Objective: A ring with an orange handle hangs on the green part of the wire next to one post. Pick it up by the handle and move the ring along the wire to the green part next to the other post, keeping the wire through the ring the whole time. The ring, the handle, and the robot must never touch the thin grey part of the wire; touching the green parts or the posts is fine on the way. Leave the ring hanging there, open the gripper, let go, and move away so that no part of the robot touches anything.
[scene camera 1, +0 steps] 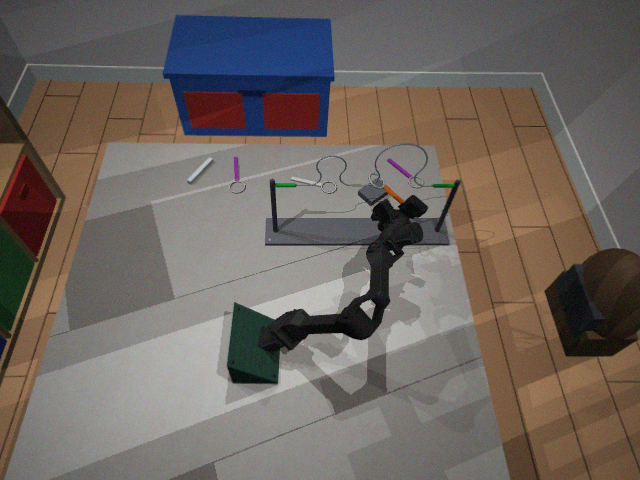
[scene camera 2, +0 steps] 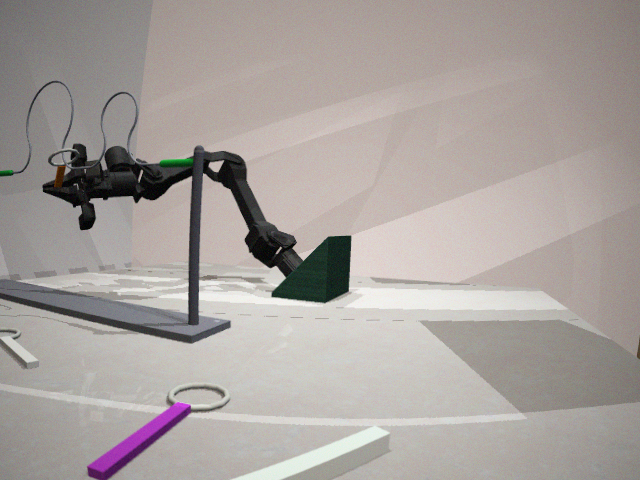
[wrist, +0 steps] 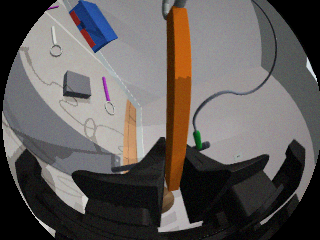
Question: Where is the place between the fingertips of my gripper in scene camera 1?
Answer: At 411, 200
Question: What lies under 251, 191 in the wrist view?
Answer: My gripper.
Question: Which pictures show my gripper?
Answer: Scene camera 1, scene camera 2 and the wrist view: all of them.
